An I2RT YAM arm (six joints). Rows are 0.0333 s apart.
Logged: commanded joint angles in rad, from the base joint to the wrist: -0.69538, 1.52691, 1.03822, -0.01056, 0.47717, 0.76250; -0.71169, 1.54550, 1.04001, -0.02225, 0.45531, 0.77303; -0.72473, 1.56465, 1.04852, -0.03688, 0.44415, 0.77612; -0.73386, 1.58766, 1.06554, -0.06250, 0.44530, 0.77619; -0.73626, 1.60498, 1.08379, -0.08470, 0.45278, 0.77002; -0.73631, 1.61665, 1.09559, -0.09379, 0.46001, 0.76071; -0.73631, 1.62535, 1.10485, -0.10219, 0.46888, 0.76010; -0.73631, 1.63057, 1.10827, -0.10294, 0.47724, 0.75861; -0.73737, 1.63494, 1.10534, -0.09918, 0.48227, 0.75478; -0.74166, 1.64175, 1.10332, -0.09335, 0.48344, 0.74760; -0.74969, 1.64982, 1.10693, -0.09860, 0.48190, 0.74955; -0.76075, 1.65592, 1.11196, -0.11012, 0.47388, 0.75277
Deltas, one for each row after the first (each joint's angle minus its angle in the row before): -0.01631, 0.01859, 0.00179, -0.01169, -0.02186, 0.01053; -0.01304, 0.01915, 0.00851, -0.01463, -0.01116, 0.00309; -0.00913, 0.02301, 0.01702, -0.02562, 0.00115, 0.00007; -0.00240, 0.01732, 0.01825, -0.02220, 0.00748, -0.00617; -0.00005, 0.01167, 0.01180, -0.00909, 0.00723, -0.00931; 0.00000, 0.00870, 0.00926, -0.00840, 0.00887, -0.00061; 0.00000, 0.00522, 0.00342, -0.00075, 0.00836, -0.00149; -0.00106, 0.00437, -0.00293, 0.00376, 0.00503, -0.00383; -0.00429, 0.00681, -0.00202, 0.00583, 0.00117, -0.00718; -0.00803, 0.00807, 0.00361, -0.00525, -0.00154, 0.00195; -0.01106, 0.00610, 0.00503, -0.01152, -0.00802, 0.00322
